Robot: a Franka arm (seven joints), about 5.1 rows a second.
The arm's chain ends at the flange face. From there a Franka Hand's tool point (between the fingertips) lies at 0.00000 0.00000 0.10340 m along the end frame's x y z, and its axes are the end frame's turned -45 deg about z.
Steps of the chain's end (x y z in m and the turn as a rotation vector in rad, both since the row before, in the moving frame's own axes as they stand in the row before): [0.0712 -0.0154 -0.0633 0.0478 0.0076 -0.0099]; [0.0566 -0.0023 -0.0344 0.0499 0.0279 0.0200]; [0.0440 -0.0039 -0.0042 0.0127 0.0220 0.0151]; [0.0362 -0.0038 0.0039 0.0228 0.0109 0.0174]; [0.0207 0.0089 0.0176 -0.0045 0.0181 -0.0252]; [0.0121 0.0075 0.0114 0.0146 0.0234 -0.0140]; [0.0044 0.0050 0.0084 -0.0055 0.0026 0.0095]
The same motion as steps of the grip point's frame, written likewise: [0.0653 0.0365 -0.0634 0.0284 0.0392 -0.0099]; [0.0473 0.0368 -0.0346 0.0156 0.0550 0.0200]; [0.0364 0.0291 -0.0042 -0.0066 0.0245 0.0151]; [0.0308 0.0221 0.0039 0.0084 0.0238 0.0174]; [0.0094 0.0226 0.0176 -0.0160 0.0096 -0.0252]; [0.0060 0.0145 0.0114 -0.0062 0.0269 -0.0140]; [-0.0006 0.0072 0.0084 -0.0057 -0.0021 0.0095]
